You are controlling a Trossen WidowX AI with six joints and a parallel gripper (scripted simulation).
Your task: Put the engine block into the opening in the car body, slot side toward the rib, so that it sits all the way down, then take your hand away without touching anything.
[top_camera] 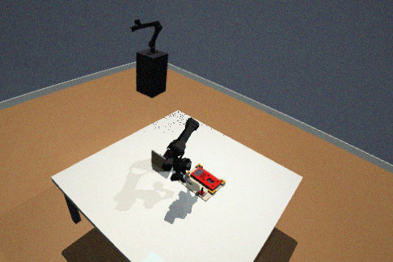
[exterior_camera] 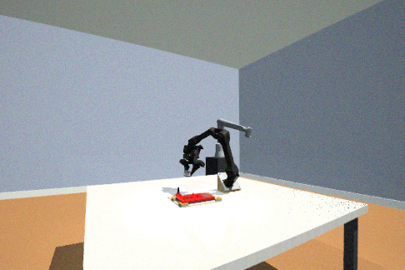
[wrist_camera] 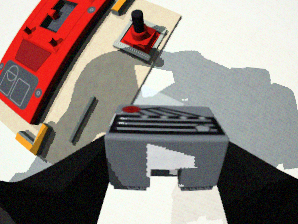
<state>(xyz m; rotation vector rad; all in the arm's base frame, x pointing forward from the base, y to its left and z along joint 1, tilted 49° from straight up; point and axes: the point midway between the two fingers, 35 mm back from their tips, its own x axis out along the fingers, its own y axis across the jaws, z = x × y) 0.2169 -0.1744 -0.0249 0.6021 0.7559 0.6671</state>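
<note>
Right now my gripper tip is 1 cm past the engine block and 1 cm below it. The rest, counted from my gripper tip: upright peg (11 cm ahead, 6 cm to the left, 9 cm below).
</note>
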